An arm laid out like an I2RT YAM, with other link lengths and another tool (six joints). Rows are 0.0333 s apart.
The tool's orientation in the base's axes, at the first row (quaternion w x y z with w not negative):
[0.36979 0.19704 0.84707 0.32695]
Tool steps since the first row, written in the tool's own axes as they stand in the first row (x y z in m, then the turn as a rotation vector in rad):
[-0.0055 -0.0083 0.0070 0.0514 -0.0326 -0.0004]
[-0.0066 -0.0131 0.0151 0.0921 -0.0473 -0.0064]
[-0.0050 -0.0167 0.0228 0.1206 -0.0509 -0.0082]
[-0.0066 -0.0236 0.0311 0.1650 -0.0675 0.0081]
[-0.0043 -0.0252 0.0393 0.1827 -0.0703 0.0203]
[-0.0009 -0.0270 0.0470 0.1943 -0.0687 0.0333]
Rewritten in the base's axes. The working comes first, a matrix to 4 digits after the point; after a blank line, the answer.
The tool's axes in the first row as the columns of a matrix, in the base's axes (used below as rounded here):
[-0.6489 0.0920 0.7553]
[0.5756 0.7086 0.4082]
[-0.4976 0.6996 -0.5127]

[0.0081 -0.0062 -0.0067 -0.0367 0.0063 -0.0482]
[0.0145 -0.0069 -0.0136 -0.0689 0.0169 -0.0756]
[0.0189 -0.0054 -0.0209 -0.0891 0.0300 -0.0914]
[0.0256 -0.0078 -0.0292 -0.1072 0.0504 -0.1335]
[0.0302 -0.0043 -0.0356 -0.1097 0.0636 -0.1505]
[0.0336 -0.0005 -0.0425 -0.1073 0.0768 -0.1618]

